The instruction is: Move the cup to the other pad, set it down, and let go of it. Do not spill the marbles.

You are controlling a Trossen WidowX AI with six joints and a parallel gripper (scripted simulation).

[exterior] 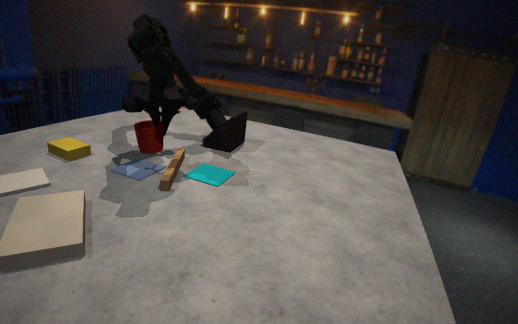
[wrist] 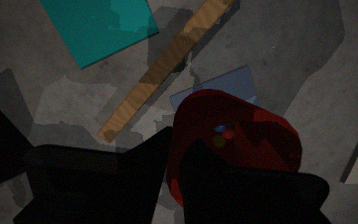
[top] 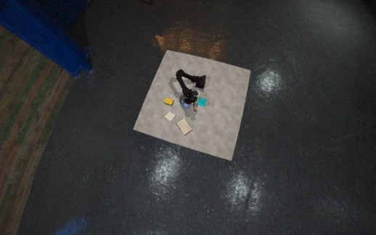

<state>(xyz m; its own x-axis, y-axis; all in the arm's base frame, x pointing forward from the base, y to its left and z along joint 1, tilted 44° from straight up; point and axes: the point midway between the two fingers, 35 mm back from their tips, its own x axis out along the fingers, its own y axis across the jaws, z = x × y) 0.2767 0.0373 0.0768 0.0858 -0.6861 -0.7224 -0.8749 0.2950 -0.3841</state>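
Right now the teal pad is 4 cm behind my gripper tip, 13 cm to the left of it and 10 cm below it. From my gripper tip the other things lie so: light blue pad 4 cm ahead, 5 cm to the right, 10 cm below; red cup 3 cm ahead, 2 cm to the right; wooden bar 4 cm to the left, 9 cm below.
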